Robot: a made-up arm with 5 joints.
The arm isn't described. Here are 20 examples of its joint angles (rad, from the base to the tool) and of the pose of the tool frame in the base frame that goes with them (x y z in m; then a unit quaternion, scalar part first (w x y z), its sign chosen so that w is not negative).
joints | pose
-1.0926 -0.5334 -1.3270 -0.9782 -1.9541 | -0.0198 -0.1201 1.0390 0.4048 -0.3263 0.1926 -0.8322
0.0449 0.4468 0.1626 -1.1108 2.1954 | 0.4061 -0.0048 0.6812 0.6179 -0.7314 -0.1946 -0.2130
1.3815 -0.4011 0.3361 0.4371 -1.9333 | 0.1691 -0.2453 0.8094 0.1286 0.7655 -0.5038 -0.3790
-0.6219 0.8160 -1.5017 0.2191 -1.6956 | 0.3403 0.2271 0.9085 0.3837 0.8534 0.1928 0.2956
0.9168 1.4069 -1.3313 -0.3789 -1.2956 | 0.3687 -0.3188 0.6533 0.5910 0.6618 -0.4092 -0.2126
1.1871 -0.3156 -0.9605 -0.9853 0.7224 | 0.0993 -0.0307 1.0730 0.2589 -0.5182 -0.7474 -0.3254
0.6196 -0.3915 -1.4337 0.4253 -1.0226 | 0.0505 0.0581 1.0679 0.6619 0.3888 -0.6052 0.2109
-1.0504 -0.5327 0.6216 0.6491 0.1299 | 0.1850 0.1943 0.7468 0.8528 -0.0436 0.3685 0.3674
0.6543 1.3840 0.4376 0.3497 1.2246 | 0.1412 -0.0431 0.3987 0.5407 0.0709 0.8270 0.1365
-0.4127 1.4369 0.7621 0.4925 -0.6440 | 0.0431 0.0054 0.4601 0.2887 -0.1008 0.8201 -0.4836
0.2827 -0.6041 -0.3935 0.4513 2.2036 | 0.1870 -0.0196 1.0329 0.5781 -0.7492 -0.1197 -0.3003
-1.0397 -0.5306 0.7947 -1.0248 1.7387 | 0.1914 0.1919 0.7816 0.7560 -0.2940 -0.5633 0.1571
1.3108 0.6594 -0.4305 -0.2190 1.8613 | 0.1902 -0.3740 0.7221 0.6012 -0.5291 0.3521 -0.4843
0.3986 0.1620 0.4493 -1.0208 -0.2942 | 0.3710 -0.1044 0.6664 0.8910 0.3366 -0.2637 -0.1525
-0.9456 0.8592 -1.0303 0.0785 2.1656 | 0.3084 0.3281 0.8015 0.6125 -0.6241 -0.4097 0.2597
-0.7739 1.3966 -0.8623 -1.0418 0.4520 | 0.3632 0.2790 0.5605 0.9052 0.1286 -0.2418 0.3250
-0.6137 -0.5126 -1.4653 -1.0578 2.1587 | -0.0695 -0.0966 1.0044 0.2103 0.1780 -0.6473 -0.7107
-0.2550 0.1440 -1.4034 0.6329 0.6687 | 0.2351 0.0413 1.0415 0.9389 -0.0305 -0.3392 0.0502
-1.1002 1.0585 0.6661 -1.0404 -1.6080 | 0.1141 0.1372 0.4384 0.5661 0.5806 0.5837 -0.0408
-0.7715 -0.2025 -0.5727 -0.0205 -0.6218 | 0.2218 0.1638 0.9944 0.6683 0.5893 -0.1116 0.4400
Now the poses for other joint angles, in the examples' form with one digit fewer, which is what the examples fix.
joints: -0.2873 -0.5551 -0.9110 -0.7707 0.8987
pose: 0.040 -0.012 1.071 0.423 0.075 -0.892 -0.143
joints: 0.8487 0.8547 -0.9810 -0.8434 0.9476
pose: 0.343 -0.292 0.807 0.712 -0.366 -0.364 -0.477
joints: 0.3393 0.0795 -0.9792 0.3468 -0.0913
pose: 0.307 -0.066 0.997 0.910 0.237 -0.315 -0.127
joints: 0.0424 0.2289 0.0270 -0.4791 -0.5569
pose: 0.428 0.005 0.732 0.861 0.498 -0.104 -0.014
